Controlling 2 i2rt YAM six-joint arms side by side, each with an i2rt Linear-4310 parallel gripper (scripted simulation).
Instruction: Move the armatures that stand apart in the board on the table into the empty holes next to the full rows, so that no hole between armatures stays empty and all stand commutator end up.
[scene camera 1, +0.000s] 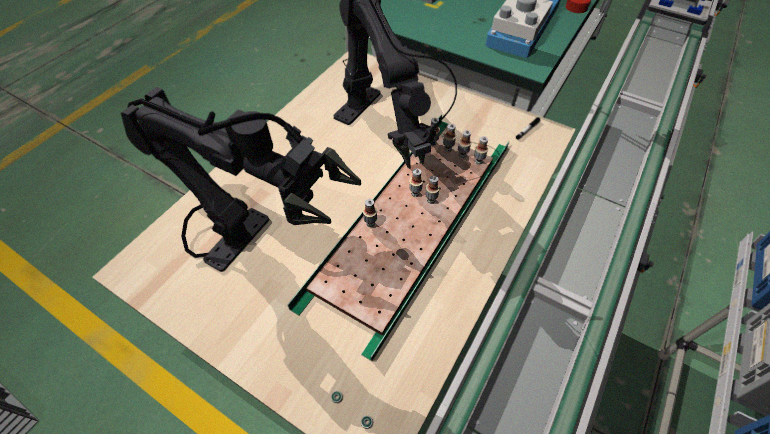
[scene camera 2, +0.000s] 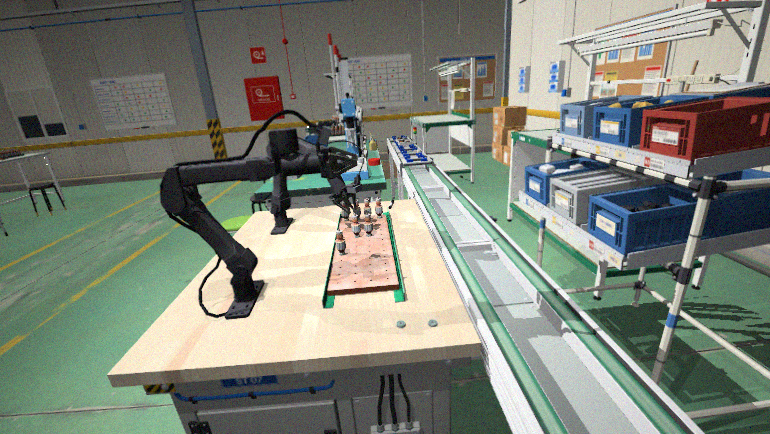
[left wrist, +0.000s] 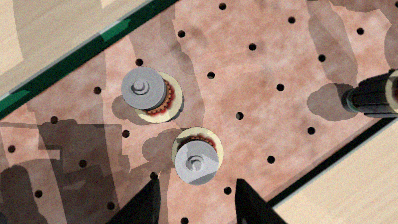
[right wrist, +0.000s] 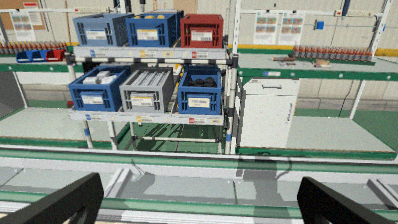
Labels:
copper-coloured board: scene camera 1; scene camera 2; left wrist 72, 121; not seen in the right wrist view (out of frame)
same spot on copper-coloured board: (scene camera 1: 369, 276) = (scene camera 2: 364, 270)

